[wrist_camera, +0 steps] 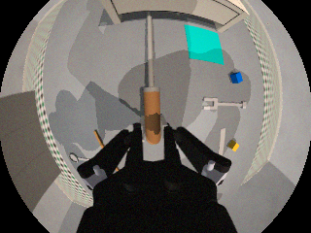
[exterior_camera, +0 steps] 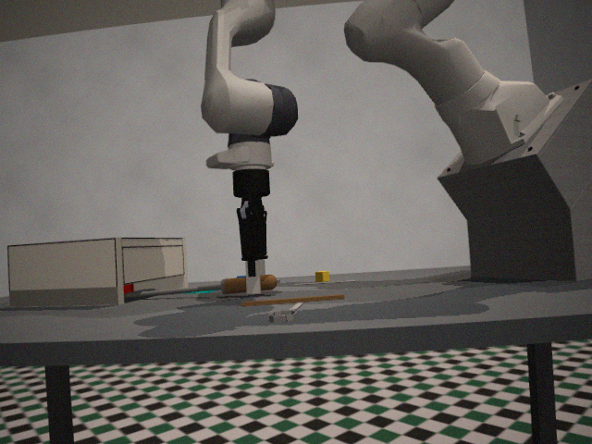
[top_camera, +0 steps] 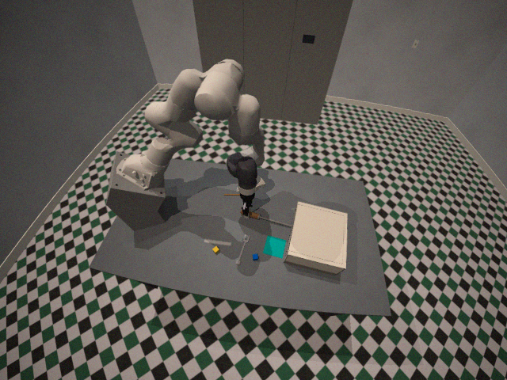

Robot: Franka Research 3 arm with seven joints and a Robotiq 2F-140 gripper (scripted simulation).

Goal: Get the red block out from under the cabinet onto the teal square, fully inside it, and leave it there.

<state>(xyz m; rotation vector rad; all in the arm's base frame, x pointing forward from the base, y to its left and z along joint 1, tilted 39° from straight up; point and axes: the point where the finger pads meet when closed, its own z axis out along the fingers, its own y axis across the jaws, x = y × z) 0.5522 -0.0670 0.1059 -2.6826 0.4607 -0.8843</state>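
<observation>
The teal square lies 190 mm to the right of my hand, 150 mm ahead of it and 40 mm below it. Round my hand: grey forked tool: 210 mm to the right, 40 mm below, 20 mm behind; then hook tool: 130 mm ahead, 70 mm to the right, 20 mm below; then thin wooden rod: 150 mm to the left, 70 mm behind, 40 mm below.
</observation>
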